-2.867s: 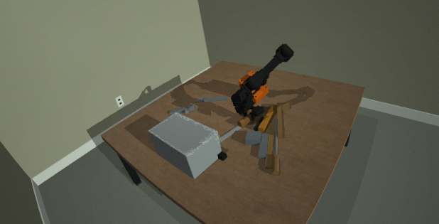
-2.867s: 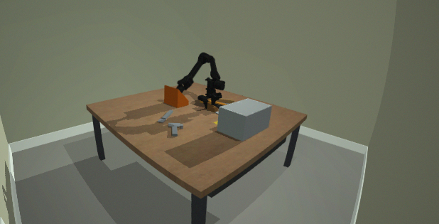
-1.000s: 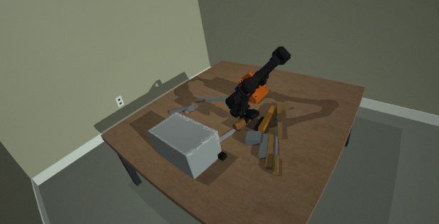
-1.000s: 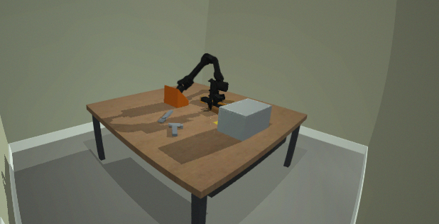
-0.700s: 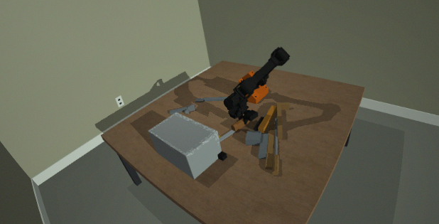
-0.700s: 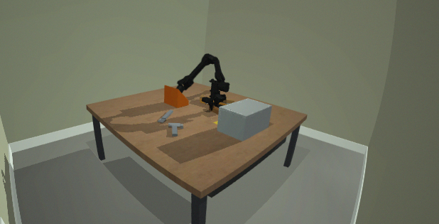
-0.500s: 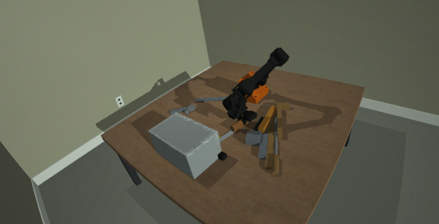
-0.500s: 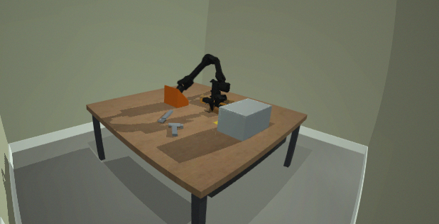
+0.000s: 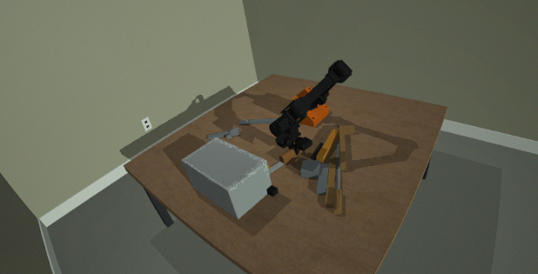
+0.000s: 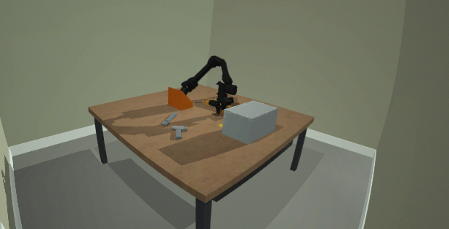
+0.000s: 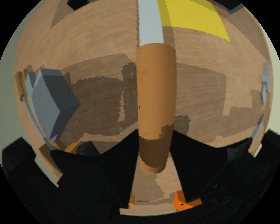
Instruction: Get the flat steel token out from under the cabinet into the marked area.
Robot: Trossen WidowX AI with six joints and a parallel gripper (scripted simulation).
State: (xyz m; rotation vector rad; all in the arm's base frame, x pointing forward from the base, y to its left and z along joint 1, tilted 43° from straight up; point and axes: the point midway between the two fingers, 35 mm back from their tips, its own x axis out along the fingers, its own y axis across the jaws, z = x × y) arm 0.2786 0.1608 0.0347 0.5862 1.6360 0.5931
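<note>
Right now the grey block is 5 cm ahead of my gripper tip, 14 cm to the left of it and 1 cm above it. Also, from my gripper tip: wooden stick 3 cm ahead, 23 cm to the left; orange bar 13 cm behind, 9 cm to the left, 1 cm above; grey t-piece 9 cm ahead, 42 cm to the right.
</note>
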